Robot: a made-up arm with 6 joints.
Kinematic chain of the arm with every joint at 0, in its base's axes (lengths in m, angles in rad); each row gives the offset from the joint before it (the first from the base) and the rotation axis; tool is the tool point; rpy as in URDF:
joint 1: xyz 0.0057 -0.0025 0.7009 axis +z
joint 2: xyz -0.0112 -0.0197 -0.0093 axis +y
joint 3: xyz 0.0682 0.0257 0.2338 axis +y
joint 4: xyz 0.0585 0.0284 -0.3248 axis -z
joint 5: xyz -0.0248 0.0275 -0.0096 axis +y
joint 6: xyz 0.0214 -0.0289 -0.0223 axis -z
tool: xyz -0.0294 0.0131 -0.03 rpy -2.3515 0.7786 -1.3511
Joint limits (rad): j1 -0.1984..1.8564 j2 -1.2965..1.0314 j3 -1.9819..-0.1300 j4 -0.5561..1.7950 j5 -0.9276..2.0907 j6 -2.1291..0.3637
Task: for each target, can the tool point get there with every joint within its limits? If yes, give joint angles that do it. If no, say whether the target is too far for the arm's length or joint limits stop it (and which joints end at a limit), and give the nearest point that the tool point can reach.
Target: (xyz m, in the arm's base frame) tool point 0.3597 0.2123 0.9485
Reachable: yes | joints 0.4395 0.0011 -1.6899 0.4735 1.2054 -1.3341
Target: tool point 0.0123 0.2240 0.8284
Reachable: yes | joints 1.4396 -0.8183 -0.5869 0.2615 0.9843 -1.4633
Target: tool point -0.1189 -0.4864 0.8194
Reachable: no: joint limits stop it (at a limit: joint 2, joint 3, joint 4, joint 5) | nearest point -0.0849 -0.3545 1.1103 | short by 0.321 m
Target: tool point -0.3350 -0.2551 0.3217
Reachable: no: joint limits stop it (at a limit: joint 1, joint 2, joint 4, joint 6) | nearest point -0.0976 -0.0504 0.4724 | short by 0.348 m
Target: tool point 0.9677 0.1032 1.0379
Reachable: no: too far | nearest point 0.5667 0.0591 0.8952 | short by 0.428 m
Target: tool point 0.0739 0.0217 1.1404
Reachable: yes | joints 0.1278 -1.1124 -1.2280 -0.1454 0.1072 -0.8096
